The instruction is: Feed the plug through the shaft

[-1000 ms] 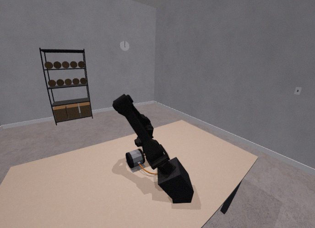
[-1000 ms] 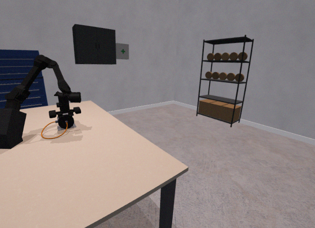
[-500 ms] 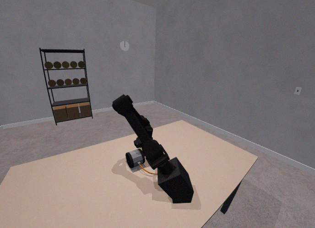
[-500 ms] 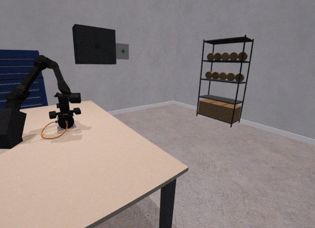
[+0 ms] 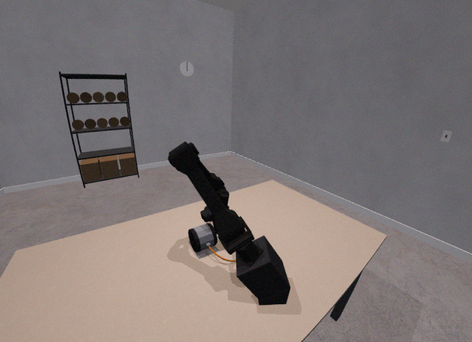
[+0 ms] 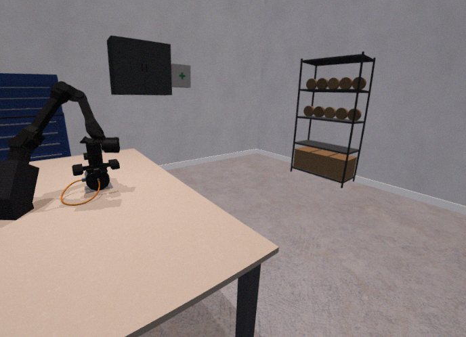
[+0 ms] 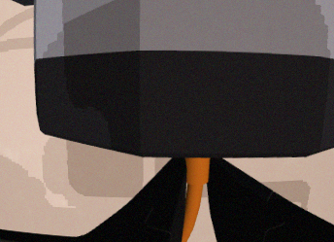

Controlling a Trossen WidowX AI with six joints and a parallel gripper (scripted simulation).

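Right now my hand is 3 cm to the right of the dark grey plug and 3 cm above it.
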